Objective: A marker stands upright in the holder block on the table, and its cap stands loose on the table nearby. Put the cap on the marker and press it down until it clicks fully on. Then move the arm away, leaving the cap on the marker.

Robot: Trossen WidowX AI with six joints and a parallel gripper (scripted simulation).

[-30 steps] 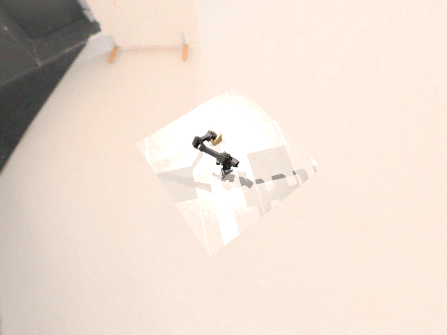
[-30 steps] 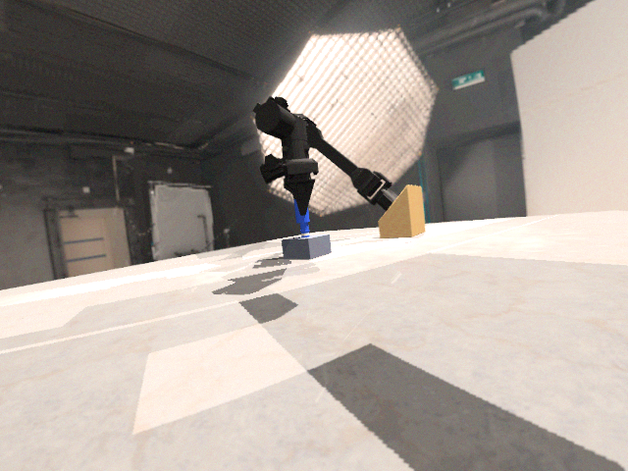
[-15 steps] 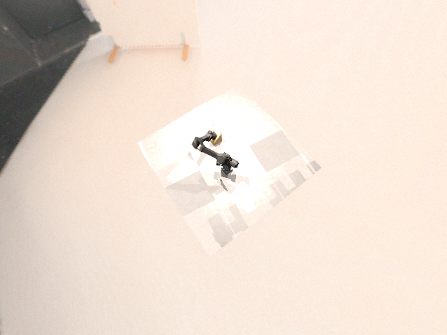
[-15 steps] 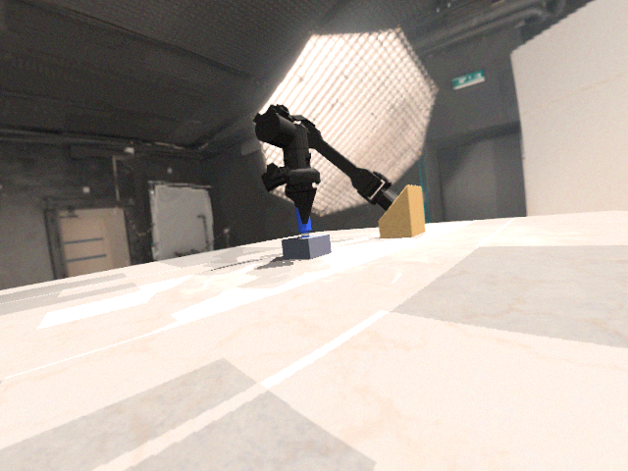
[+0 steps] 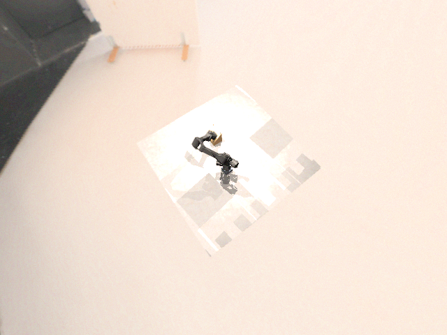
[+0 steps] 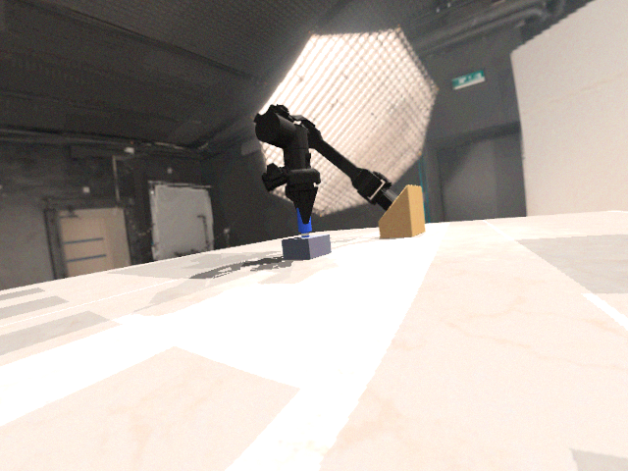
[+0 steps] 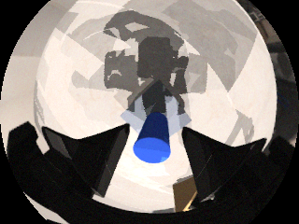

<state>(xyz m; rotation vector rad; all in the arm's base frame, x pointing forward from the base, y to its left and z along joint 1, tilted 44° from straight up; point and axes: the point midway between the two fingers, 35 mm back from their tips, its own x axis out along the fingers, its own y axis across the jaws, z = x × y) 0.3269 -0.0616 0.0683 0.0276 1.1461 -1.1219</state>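
Now: gripper tip 1 cm below the blue cap. From my gripper tip the other things lie so: dark grey holder block 5 cm below.
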